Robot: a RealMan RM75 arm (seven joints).
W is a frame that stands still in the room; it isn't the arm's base.
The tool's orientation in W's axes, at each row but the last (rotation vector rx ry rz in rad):
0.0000 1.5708 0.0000
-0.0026 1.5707 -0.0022
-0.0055 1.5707 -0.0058
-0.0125 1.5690 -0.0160
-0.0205 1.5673 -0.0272
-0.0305 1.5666 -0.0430
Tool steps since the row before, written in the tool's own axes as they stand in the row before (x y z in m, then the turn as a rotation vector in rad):
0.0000 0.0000 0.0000 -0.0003 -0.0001 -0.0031
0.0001 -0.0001 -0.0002 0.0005 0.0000 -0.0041
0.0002 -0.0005 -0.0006 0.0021 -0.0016 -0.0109
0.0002 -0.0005 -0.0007 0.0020 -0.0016 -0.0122
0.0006 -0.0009 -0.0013 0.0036 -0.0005 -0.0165
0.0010 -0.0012 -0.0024 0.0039 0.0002 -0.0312
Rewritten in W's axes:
0.0000 0.0000 0.0000 -0.0031 -0.0001 0.0003
-0.0002 -0.0001 -0.0001 -0.0041 0.0000 -0.0005
-0.0006 -0.0005 -0.0002 -0.0109 -0.0016 -0.0021
-0.0007 -0.0005 -0.0002 -0.0122 -0.0016 -0.0020
-0.0013 -0.0009 -0.0006 -0.0165 -0.0005 -0.0036
-0.0024 -0.0012 -0.0010 -0.0312 0.0003 -0.0040

